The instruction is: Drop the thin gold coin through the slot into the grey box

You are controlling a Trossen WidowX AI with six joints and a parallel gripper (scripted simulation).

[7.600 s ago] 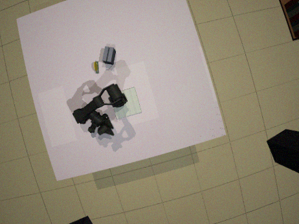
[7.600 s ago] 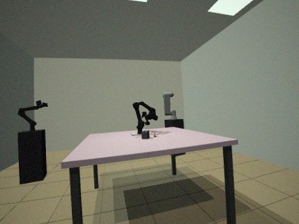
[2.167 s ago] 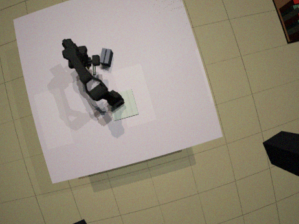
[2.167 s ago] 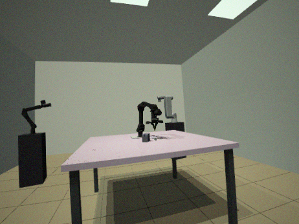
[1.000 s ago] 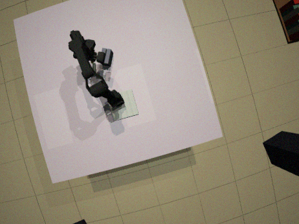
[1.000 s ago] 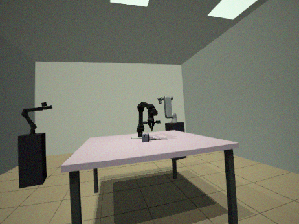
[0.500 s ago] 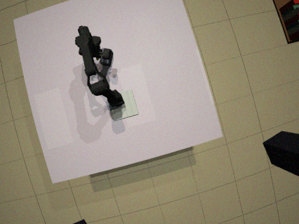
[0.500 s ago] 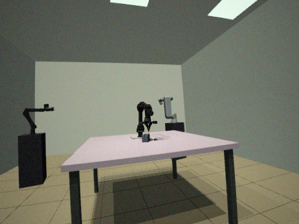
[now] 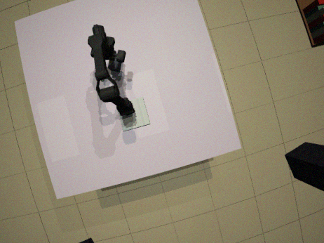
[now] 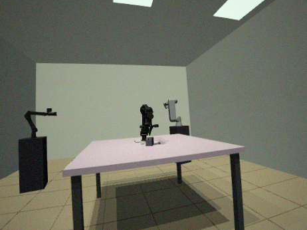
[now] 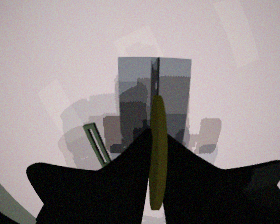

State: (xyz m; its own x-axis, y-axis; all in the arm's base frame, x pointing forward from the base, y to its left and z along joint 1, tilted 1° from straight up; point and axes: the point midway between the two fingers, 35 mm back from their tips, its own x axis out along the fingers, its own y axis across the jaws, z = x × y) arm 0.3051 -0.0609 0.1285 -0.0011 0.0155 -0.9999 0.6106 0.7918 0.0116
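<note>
The gold coin is 20 mm above my gripper tip.
</note>
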